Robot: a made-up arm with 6 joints.
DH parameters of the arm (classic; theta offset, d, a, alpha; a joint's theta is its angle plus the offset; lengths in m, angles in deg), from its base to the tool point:
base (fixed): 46.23 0 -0.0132 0
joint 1: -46.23 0.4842 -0.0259 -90
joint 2: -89.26 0 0.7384 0
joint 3: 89.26 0.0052 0.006 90
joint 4: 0 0.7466 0.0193 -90
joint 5: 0 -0.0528 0.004 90
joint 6: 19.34 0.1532 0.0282 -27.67
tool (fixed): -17.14 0.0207 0 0
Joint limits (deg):
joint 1: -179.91..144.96
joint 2: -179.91..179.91
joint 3: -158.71..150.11
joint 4: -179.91..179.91
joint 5: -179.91..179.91
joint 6: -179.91..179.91
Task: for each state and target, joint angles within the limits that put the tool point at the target. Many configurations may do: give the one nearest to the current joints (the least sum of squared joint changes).
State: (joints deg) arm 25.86 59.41 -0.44 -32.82 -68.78 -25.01
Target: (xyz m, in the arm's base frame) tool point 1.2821 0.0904 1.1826
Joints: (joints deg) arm 2.61 74.67 -14.09 -29.75 -90.08 -24.56
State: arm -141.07 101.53 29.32 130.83 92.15 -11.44
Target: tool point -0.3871 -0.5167 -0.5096
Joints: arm -142.94 115.28 71.39 120.34 106.21 -13.68
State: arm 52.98 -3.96 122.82 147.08 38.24 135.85
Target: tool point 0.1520 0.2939 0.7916
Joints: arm 48.01 -46.93 150.11 137.69 22.31 137.00
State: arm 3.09 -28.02 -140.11 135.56 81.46 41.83
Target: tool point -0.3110 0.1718 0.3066
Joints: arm -4.83 -37.72 -145.49 134.95 77.55 42.43
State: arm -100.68 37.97 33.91 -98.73 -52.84 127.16
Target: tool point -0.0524 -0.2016 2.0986
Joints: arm -126.80 2.35 10.88 -89.70 -24.92 126.73
